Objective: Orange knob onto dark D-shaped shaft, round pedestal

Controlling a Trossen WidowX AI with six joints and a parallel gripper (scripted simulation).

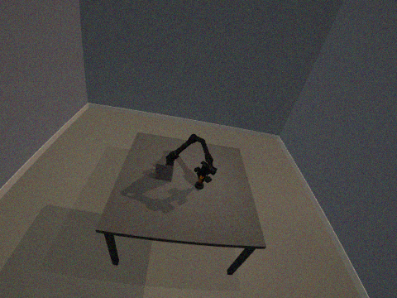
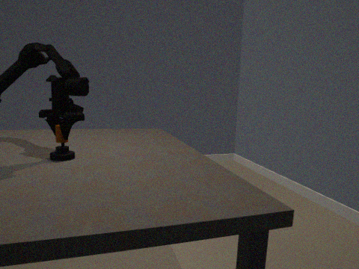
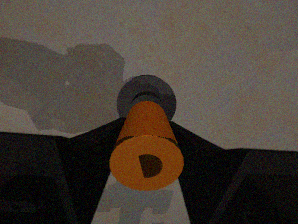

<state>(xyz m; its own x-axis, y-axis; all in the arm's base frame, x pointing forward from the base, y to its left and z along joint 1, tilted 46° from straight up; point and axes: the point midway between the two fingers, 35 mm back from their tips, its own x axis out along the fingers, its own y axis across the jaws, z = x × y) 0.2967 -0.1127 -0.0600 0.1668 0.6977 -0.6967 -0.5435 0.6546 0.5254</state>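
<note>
The orange knob is 20 mm above my gripper tip. The rest, counted from my gripper tip: dark pedestal (40 mm below).
</note>
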